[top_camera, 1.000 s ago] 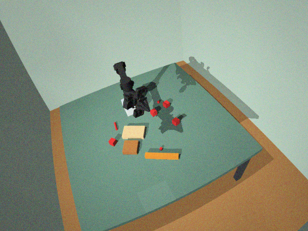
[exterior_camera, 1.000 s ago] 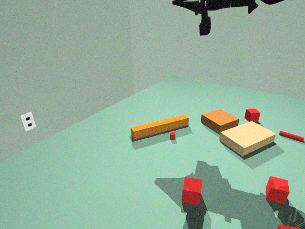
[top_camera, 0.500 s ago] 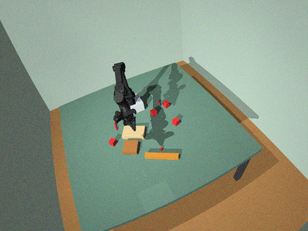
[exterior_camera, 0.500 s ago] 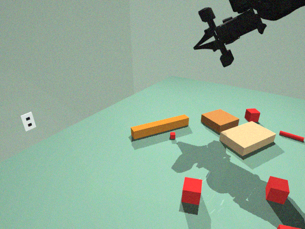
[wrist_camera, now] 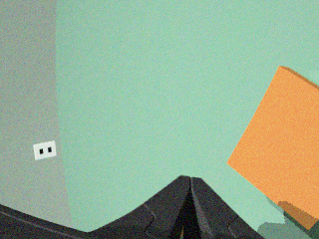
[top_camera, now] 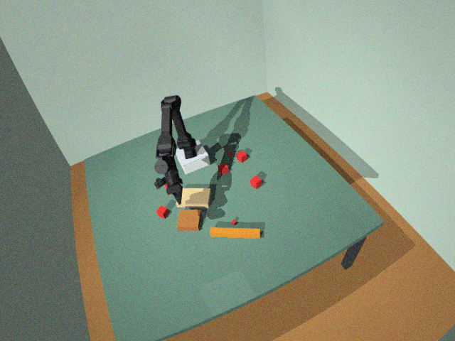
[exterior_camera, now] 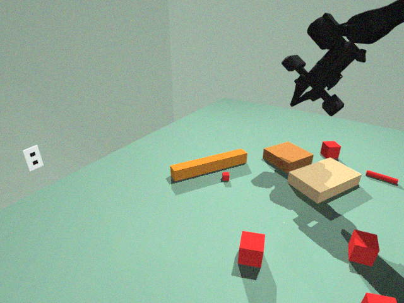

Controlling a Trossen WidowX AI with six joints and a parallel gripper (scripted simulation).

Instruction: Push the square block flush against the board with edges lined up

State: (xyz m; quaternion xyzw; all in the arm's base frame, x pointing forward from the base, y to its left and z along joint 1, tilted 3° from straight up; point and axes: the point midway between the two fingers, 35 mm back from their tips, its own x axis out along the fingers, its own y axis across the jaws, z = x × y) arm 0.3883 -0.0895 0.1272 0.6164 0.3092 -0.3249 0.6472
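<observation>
My gripper tip is 15 cm above the beige flat block, 14 cm past it and 6 cm to the right of it. From my gripper tip the other things lie so: thin red stick: 26 cm behind, 15 cm below, 7 cm to the right; then brown squarish block: 15 cm below, 2 cm behind, 1 cm to the left; then orange board: 20 cm to the left, 15 cm below, 12 cm ahead.
</observation>
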